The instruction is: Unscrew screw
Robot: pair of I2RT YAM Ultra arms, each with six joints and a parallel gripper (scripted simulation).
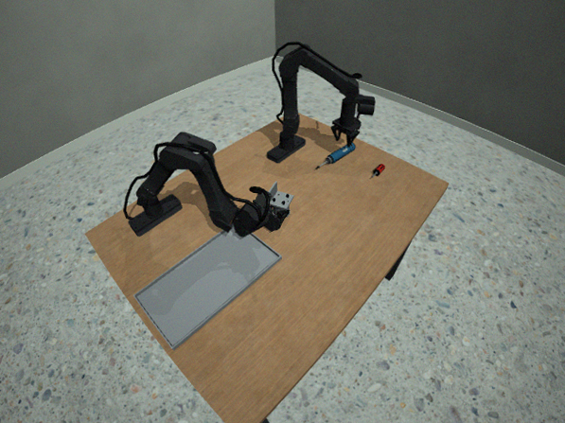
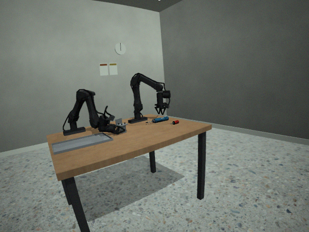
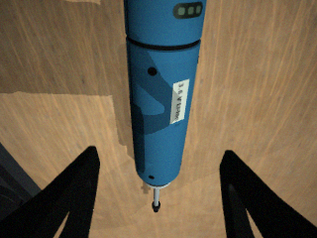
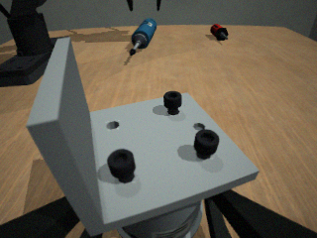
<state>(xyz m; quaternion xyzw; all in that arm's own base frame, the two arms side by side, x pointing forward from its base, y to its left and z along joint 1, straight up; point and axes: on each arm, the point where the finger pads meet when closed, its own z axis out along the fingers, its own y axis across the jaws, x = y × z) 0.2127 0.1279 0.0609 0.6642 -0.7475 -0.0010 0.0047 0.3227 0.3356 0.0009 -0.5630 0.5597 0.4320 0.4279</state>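
The joint module lies 1 cm above my right hand. Also, from my right hand: grey L-shaped bracket 5 cm above; then flat grey tray 35 cm to the right, 7 cm ahead, 2 cm below; then screw 27 cm to the left, 8 cm behind.
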